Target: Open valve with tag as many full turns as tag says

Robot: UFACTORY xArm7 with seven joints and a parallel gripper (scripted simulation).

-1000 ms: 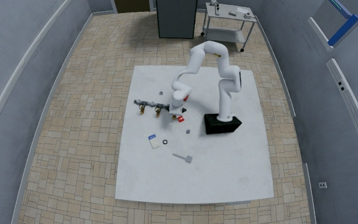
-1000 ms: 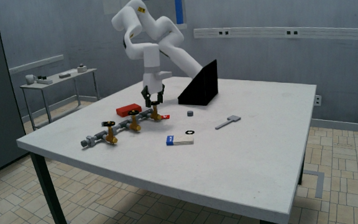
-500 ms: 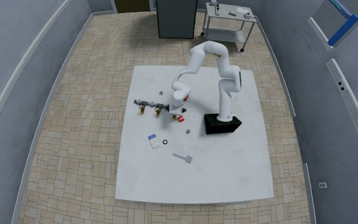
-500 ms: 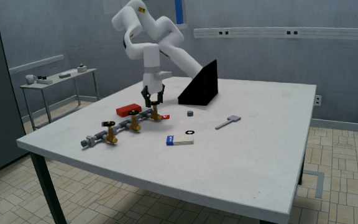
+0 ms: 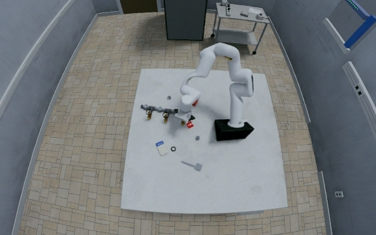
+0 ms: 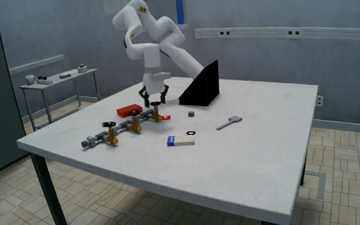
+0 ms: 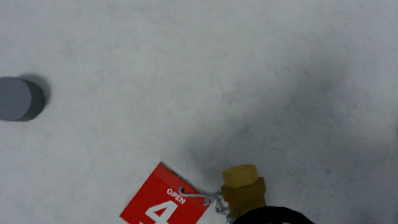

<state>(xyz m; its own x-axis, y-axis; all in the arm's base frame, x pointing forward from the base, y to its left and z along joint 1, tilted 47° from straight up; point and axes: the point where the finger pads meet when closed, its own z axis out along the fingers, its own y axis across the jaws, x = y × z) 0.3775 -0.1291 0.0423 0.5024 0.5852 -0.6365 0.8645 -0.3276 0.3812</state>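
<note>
My hand is 9 cm above the red tag, 4 cm past it and 3 cm to the right of it. The rest, counted from my hand: white box (20 cm to the left, 19 cm ahead, 9 cm below); red block (21 cm to the right, 8 cm below, 8 cm behind); grey flat tool (36 cm to the left, 9 cm below, 3 cm behind).
</note>
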